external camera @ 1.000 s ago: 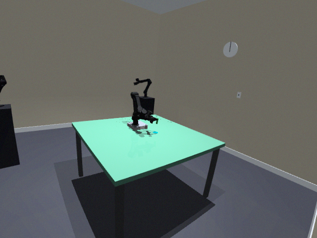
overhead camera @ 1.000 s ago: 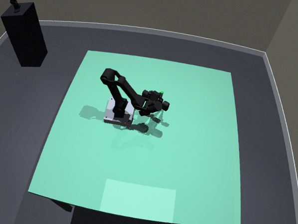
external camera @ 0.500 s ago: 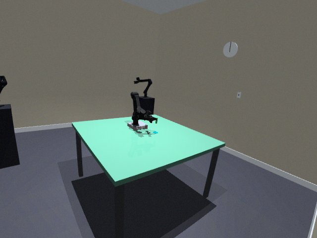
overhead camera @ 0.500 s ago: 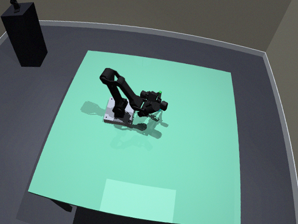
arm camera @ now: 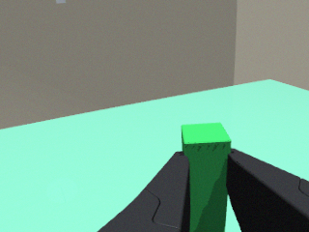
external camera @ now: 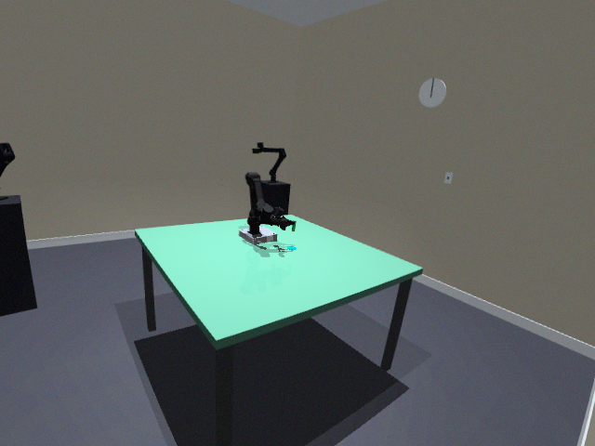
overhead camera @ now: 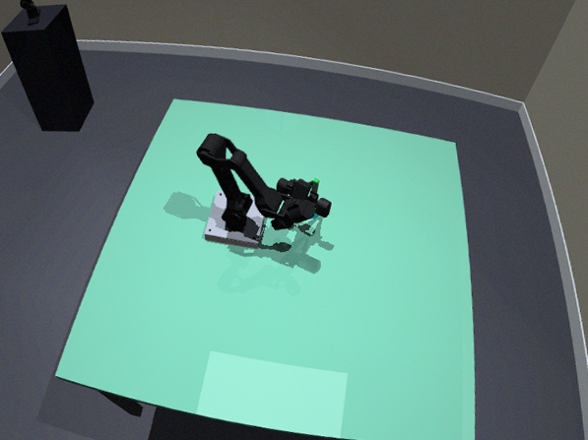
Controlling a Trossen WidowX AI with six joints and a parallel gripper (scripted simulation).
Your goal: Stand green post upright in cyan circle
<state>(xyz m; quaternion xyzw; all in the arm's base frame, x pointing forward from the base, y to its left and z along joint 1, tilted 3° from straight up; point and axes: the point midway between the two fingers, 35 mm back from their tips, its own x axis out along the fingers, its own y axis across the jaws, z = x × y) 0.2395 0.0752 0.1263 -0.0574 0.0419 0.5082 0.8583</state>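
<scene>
My gripper tip is 16 cm above the cyan circle. From my gripper tip the other things lie so: green post: 2 cm below.
</scene>
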